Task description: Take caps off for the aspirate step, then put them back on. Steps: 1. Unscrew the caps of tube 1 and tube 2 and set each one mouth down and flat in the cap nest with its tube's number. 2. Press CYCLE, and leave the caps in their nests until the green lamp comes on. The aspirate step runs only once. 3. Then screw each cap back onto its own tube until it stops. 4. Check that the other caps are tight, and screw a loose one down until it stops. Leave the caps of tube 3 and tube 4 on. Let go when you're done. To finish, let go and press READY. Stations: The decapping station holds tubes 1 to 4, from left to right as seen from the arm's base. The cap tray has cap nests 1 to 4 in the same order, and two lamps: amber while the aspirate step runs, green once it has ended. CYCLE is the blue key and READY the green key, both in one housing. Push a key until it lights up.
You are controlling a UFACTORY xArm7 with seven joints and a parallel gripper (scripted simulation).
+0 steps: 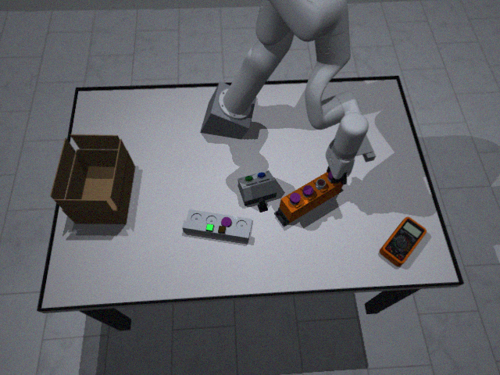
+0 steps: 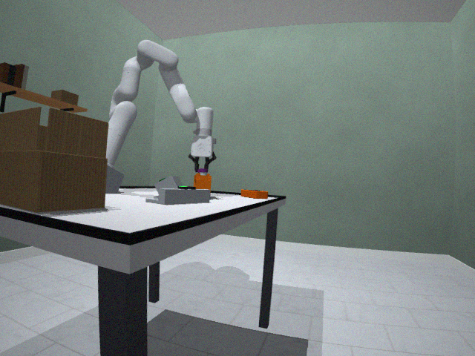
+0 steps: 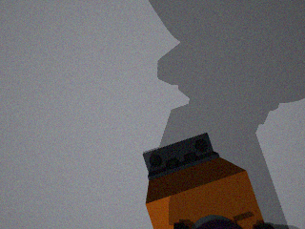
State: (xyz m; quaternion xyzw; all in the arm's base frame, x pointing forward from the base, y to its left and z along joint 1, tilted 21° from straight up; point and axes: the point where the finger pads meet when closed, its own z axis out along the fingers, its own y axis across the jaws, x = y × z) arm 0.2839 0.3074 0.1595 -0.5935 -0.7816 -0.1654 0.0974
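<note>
Now: the tube 1 1 cm below my hand. From my hand the other things lie so: blue key 2 cm behind, 24 cm to the right, 6 cm below; green key 28 cm to the right, 6 cm below; grey key housing 1 cm ahead, 26 cm to the right, 8 cm below.
</note>
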